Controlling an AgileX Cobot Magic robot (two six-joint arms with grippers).
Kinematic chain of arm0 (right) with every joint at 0, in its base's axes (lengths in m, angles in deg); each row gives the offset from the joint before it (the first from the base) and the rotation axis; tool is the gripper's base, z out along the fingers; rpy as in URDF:
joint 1: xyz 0 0 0.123 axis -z
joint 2: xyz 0 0 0 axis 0.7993 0.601 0
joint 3: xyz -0.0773 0.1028 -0.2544 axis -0.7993 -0.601 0
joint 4: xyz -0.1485 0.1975 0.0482 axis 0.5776 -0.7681 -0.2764
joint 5: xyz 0 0 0 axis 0.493 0.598 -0.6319
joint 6: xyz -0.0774 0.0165 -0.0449 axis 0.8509 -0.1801 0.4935
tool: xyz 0 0 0 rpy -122.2 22.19 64.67
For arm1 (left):
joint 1: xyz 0 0 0.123 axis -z
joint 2: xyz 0 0 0 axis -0.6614 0.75 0
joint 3: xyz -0.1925 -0.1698 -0.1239 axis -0.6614 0.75 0
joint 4: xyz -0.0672 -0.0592 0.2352 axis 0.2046 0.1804 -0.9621
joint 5: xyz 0 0 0 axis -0.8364 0.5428 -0.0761
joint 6: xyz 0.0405 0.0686 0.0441 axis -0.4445 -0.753 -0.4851
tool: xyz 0 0 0 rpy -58.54 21.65 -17.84
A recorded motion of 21 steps. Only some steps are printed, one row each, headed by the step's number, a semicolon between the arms.
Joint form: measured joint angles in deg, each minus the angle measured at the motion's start. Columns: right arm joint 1, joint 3, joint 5, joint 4, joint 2, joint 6; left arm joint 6, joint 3, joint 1, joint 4, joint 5, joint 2.
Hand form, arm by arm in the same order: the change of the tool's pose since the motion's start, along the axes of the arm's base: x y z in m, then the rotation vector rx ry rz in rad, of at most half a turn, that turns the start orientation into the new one. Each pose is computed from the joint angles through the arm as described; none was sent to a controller.
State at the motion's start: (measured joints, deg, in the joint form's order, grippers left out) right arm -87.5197 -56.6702 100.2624 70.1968 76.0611 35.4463; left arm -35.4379 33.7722 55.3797 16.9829 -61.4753 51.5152
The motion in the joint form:
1: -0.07 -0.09 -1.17 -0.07 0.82 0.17; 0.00 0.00 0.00 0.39 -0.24 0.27
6: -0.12 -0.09 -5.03 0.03 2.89 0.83; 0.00 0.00 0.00 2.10 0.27 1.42
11: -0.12 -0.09 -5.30 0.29 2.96 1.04; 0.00 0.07 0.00 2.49 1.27 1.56
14: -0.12 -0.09 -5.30 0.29 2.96 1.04; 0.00 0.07 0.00 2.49 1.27 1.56
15: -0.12 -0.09 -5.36 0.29 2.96 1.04; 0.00 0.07 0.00 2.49 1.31 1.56
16: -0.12 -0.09 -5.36 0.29 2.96 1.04; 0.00 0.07 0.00 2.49 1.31 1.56
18: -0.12 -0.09 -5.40 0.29 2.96 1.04; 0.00 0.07 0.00 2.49 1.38 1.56
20: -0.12 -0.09 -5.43 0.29 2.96 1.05; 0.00 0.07 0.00 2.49 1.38 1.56
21: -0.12 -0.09 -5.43 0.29 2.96 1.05; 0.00 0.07 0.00 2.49 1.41 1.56
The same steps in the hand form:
1: 0.0025 0.0027 0.0010 -0.0050 -0.0047 0.0106; 0.0010 -0.0004 0.0001 -0.0061 0.0021 -0.0023
6: 0.0083 0.0095 0.0059 -0.0176 -0.0369 0.0399; 0.0056 -0.0023 -0.0020 -0.0263 0.0369 -0.0126
11: 0.0085 0.0096 0.0064 -0.0238 -0.0432 0.0400; 0.0063 -0.0027 -0.0041 -0.0272 0.0589 -0.0154
14: 0.0085 0.0096 0.0064 -0.0238 -0.0432 0.0400; 0.0063 -0.0027 -0.0041 -0.0272 0.0589 -0.0154
15: 0.0085 0.0096 0.0064 -0.0235 -0.0441 0.0404; 0.0063 -0.0027 -0.0042 -0.0270 0.0596 -0.0154
16: 0.0085 0.0096 0.0064 -0.0235 -0.0441 0.0404; 0.0063 -0.0027 -0.0042 -0.0270 0.0596 -0.0154
18: 0.0085 0.0097 0.0065 -0.0232 -0.0447 0.0407; 0.0063 -0.0027 -0.0043 -0.0267 0.0608 -0.0155
20: 0.0085 0.0097 0.0065 -0.0233 -0.0452 0.0409; 0.0063 -0.0027 -0.0043 -0.0267 0.0608 -0.0155
21: 0.0085 0.0097 0.0065 -0.0233 -0.0452 0.0409; 0.0063 -0.0027 -0.0043 -0.0266 0.0613 -0.0155

